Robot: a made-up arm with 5 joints.
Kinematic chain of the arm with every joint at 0, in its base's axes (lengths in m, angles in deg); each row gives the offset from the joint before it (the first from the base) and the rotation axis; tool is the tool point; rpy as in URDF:
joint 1: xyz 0 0 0.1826 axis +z
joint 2: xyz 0 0 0 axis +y
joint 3: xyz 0.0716 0 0.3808 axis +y
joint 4: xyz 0.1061 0 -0.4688 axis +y
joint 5: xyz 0.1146 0 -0.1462 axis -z
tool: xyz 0 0 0 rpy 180 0 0
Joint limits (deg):
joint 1: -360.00..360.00
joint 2: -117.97..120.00
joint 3: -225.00..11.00
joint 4: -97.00..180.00
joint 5: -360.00..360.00
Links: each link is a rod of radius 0.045 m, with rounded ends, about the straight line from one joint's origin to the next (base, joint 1, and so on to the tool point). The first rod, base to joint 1, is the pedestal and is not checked.
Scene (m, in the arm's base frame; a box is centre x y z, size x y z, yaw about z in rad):
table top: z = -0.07
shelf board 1: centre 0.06 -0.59 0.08 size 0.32 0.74 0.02 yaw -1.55
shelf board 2: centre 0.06 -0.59 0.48 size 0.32 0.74 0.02 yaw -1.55
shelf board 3: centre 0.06 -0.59 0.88 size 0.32 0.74 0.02 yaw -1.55
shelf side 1: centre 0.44 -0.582 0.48 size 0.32 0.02 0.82 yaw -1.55
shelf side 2: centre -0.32 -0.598 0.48 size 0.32 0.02 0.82 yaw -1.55
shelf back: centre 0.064 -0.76 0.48 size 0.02 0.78 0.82 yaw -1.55
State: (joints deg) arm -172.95 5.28 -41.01 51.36 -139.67
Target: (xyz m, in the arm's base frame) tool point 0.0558 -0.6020 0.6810
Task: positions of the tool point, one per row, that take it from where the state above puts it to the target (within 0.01 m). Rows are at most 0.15 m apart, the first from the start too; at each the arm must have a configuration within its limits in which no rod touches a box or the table.
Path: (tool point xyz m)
1: -0.4666 -0.1045 0.1082
2: -0.3948 -0.1297 0.1356
3: -0.3231 -0.1422 0.1470
4: -0.2564 -0.1441 0.1435
5: -0.2485 -0.2350 0.2394
6: -0.1976 -0.3098 0.3462
7: -0.1167 -0.3494 0.4589
8: -0.0264 -0.3427 0.5724
9: 0.0493 -0.2894 0.6810
10: 0.0557 -0.3863 0.7037
11: 0.0583 -0.4923 0.7045
12: 0.0558 -0.6020 0.6809

